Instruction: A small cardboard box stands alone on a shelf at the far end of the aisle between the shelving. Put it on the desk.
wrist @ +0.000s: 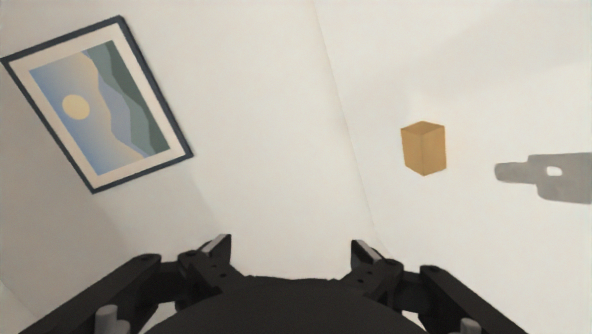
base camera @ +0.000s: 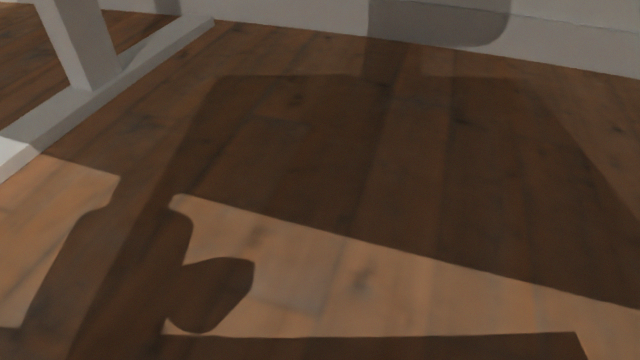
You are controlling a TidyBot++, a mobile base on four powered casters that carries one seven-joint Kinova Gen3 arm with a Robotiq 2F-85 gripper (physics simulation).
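Frame: origin at the arm's base, x ahead, y left, z up, level; centimetres.
Where they show: gripper, between the fingertips: (wrist: 291,250).
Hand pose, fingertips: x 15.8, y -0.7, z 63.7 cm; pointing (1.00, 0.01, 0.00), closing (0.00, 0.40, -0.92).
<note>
After its pixels a point has its place.
The small cardboard box (wrist: 423,149) @[z 36.9, x 40.4, y -1.0 cm] stands by itself on a white surface, seemingly the desk top (wrist: 500,255) @[z 32.3, x 37.8, y 21.1 cm], right of centre in the wrist view. Its top and two side faces show. My gripper (wrist: 291,250) @[z 63.7, x 15.8, y -0.7 cm] is open at the bottom of the wrist view, with its fingers wide apart and nothing between them. The box is beyond the fingers, up and to the right of them, and apart from them. The box and the gripper do not show in the base camera view.
A framed picture (wrist: 107,105) @[z 118.8, x 81.8, y -54.3 cm] hangs on the wall (wrist: 240,100) @[z 71.5, x 88.3, y -40.9 cm] at the left of the wrist view. A grey shadow (wrist: 565,177) @[z 32.3, x 24.4, y 5.9 cm] lies right of the box. In the base camera view, a white leg and foot bar (base camera: 65,107) stand at the left, with a white wall base (base camera: 300,17) @[z -36.9, x 101.2, y 5.0 cm] behind.
</note>
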